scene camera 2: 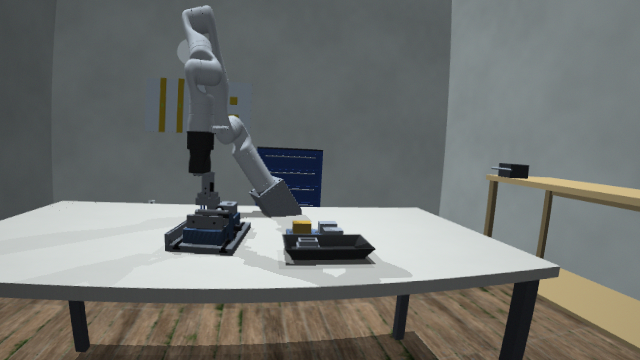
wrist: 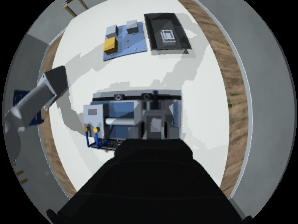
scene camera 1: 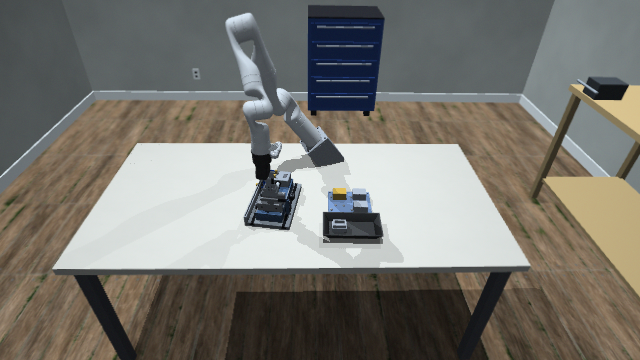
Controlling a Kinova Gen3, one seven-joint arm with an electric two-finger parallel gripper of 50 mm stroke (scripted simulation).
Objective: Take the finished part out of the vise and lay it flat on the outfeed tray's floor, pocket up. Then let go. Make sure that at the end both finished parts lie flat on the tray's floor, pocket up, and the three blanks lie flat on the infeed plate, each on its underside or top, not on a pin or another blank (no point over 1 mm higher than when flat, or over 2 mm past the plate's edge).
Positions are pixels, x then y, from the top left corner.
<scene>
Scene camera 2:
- my gripper: 208, 194
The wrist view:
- my gripper: 154, 127
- vise: 116, 109
</scene>
